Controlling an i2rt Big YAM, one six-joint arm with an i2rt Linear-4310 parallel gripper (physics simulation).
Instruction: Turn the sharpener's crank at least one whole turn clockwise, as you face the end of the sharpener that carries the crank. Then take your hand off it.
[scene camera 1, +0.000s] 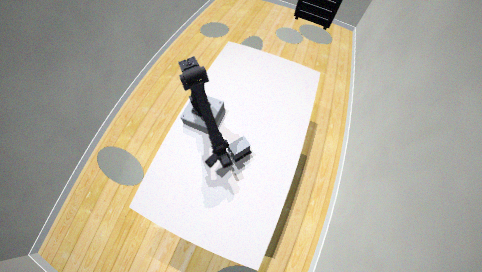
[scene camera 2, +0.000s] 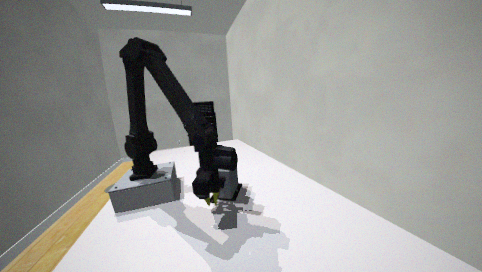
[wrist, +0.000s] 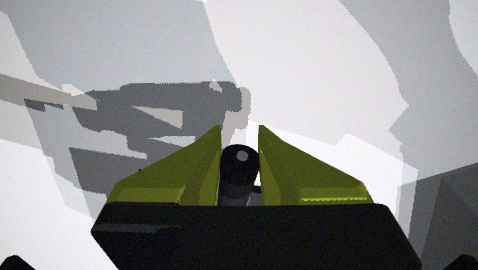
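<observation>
There's the gripper (wrist: 239, 134) to be seen here, and a black crank knob (wrist: 237, 178) as well.
</observation>
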